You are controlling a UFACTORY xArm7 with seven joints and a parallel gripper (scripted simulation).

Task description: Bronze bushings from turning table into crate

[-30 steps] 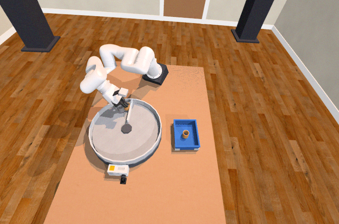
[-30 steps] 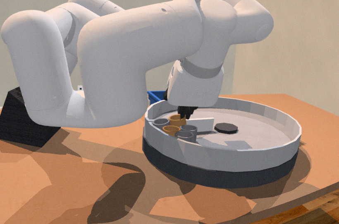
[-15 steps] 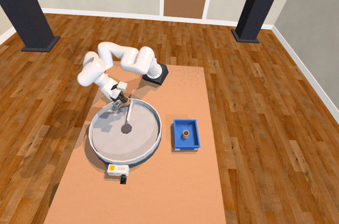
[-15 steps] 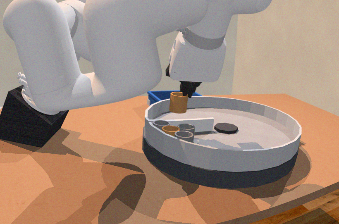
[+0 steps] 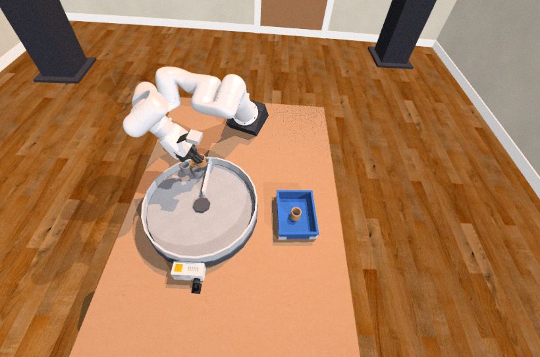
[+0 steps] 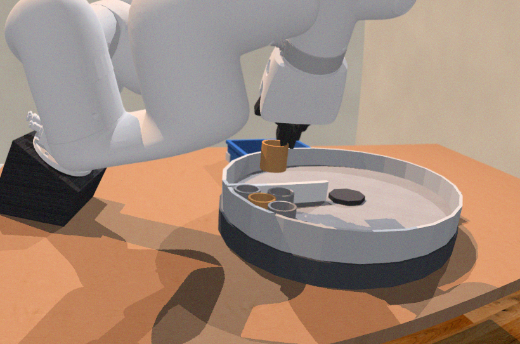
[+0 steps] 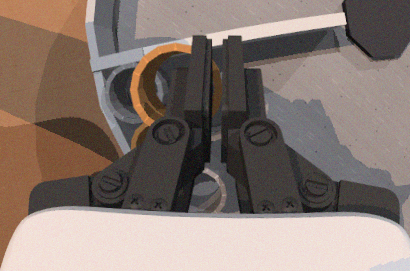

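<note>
The blue crate is 15 cm ahead of my hand, 39 cm to the left of it and 15 cm below it. The rest, counted from my hand: grey turning table 13 cm ahead, 2 cm to the left, 12 cm below.
</note>
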